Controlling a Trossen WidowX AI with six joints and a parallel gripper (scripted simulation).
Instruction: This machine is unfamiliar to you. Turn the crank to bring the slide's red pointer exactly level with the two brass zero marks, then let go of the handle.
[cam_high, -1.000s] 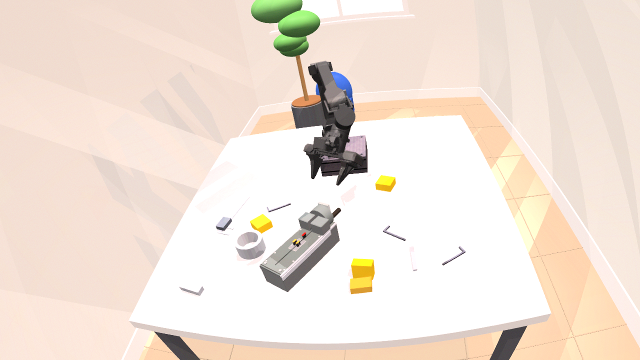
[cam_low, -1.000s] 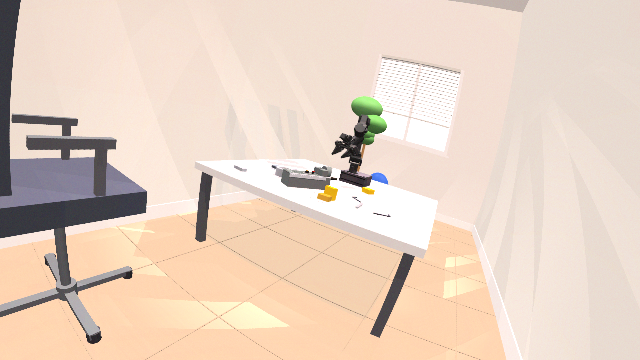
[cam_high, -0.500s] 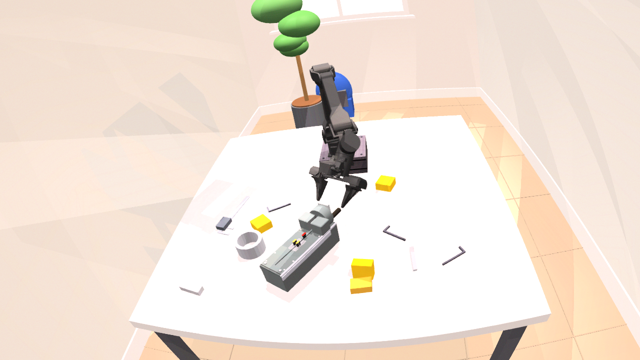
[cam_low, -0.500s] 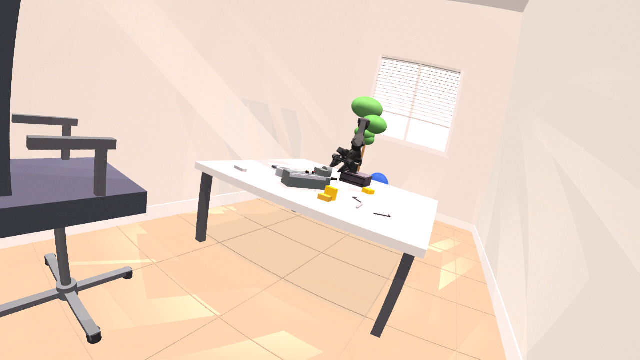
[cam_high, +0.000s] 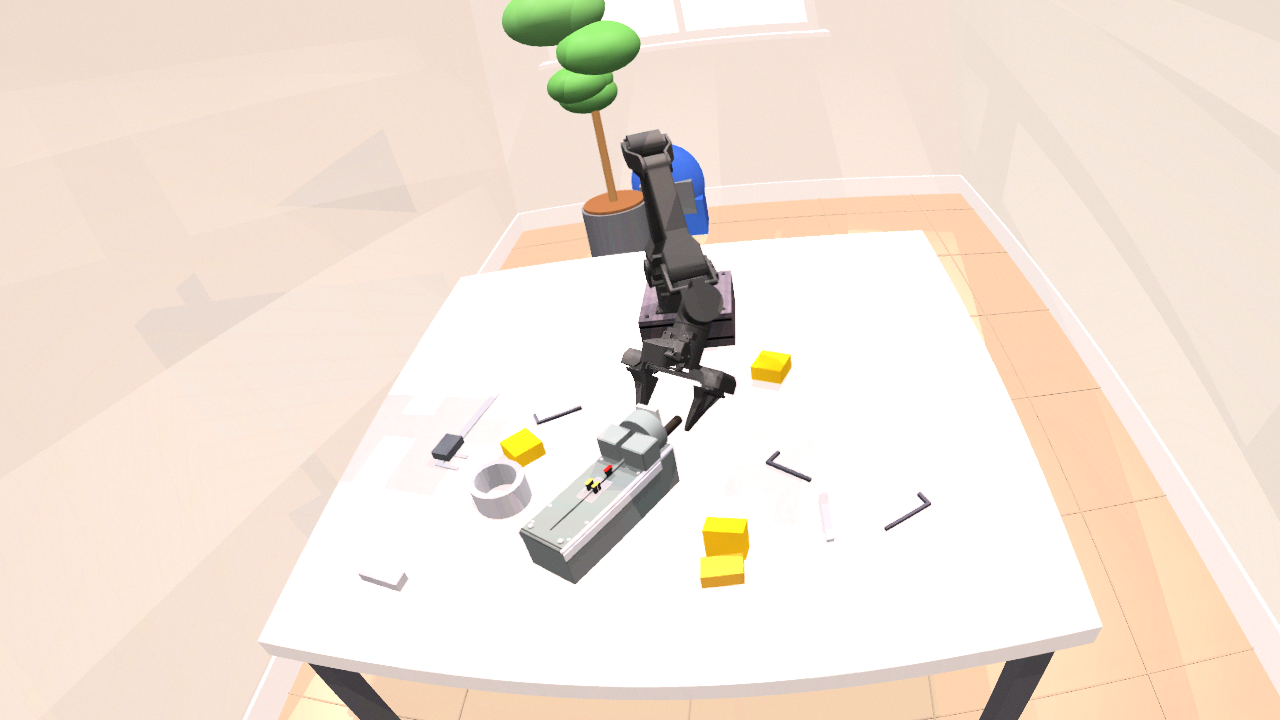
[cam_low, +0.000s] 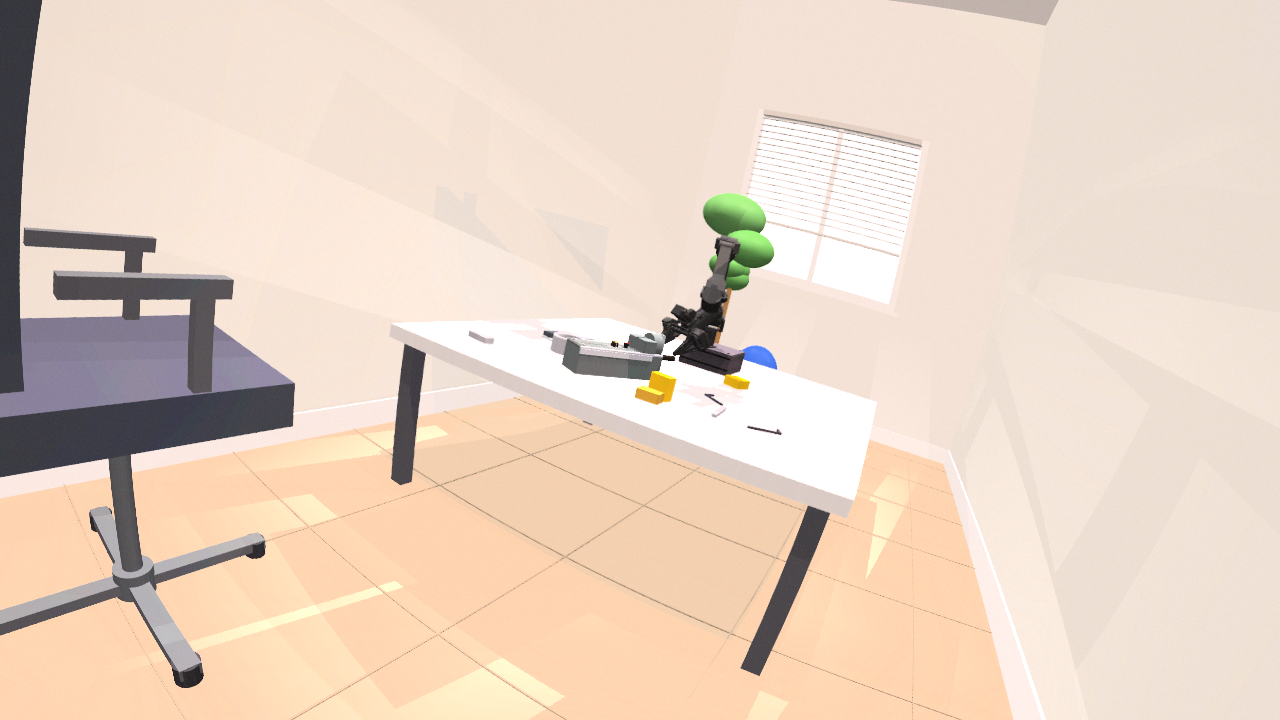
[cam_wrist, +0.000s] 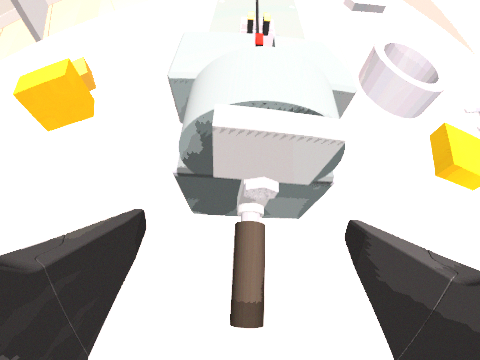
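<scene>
My gripper tip is now 2 cm past the brown crank handle, 1 cm to the right of it and 2 cm above it. Also, from my gripper tip: red pointer: 11 cm ahead, 6 cm to the right.
</scene>
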